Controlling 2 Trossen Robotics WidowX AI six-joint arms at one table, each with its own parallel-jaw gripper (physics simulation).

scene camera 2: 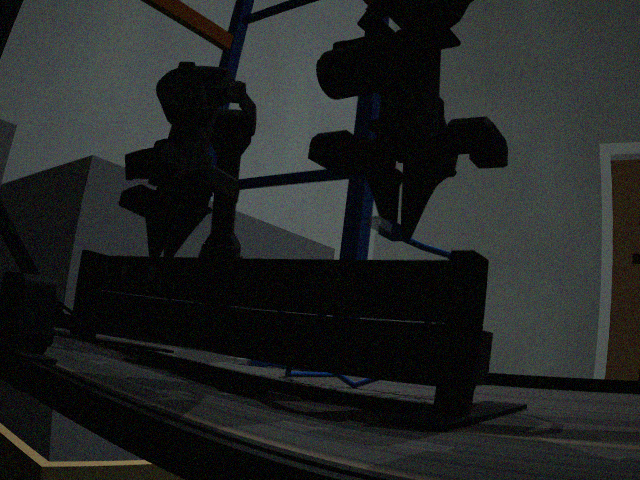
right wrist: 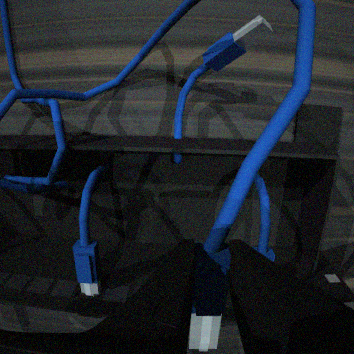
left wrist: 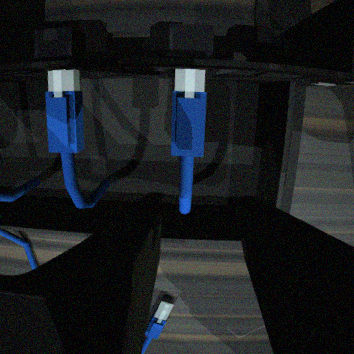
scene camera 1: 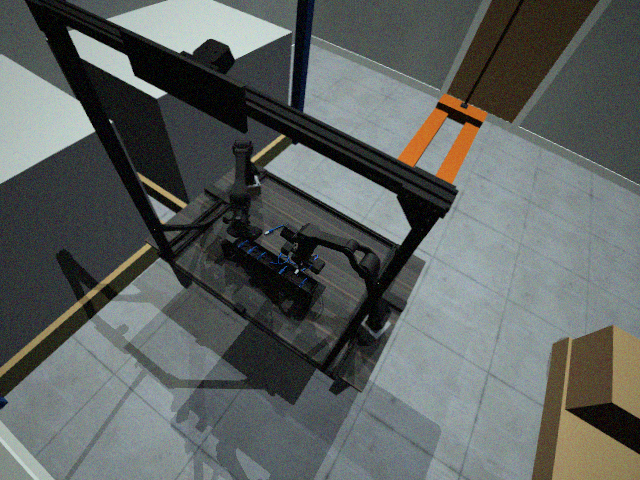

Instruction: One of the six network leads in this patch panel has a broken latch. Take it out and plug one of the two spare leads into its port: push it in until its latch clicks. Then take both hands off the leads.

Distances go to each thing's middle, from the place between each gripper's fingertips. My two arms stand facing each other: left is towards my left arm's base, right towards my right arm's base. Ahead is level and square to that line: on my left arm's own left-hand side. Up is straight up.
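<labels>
My right hand is 100 mm above the dark panel wall (scene camera 2: 409,352), and it is also 100 mm to the right of the wall and 110 mm past it.
For my left hand, I find the dark panel wall 70 mm below it, 10 mm ahead of it and 180 mm to the right of it.
</labels>
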